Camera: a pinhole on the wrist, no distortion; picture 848 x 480 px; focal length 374.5 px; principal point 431.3 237.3 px. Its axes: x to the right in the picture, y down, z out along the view. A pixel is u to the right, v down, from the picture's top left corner.
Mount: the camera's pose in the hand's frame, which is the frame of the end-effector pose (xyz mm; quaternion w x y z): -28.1 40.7 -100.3 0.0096 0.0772 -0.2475 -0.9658
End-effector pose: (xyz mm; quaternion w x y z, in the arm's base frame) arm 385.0 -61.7 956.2 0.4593 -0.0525 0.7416 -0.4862
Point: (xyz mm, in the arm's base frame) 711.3 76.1 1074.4
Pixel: 787 325
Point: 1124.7 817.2 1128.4
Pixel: outside the picture
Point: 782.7 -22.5 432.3
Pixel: 307 72
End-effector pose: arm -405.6 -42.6 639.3 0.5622 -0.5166 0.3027 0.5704
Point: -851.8 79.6 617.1
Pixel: 363 95
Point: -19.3 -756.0 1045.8
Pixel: behind the camera
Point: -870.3 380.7 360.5
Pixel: 150 177
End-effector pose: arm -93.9 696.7 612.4 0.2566 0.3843 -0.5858 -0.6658
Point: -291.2 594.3 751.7
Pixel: 27 193
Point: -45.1 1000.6 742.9
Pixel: 759 377
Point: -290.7 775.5 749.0
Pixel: 310 310
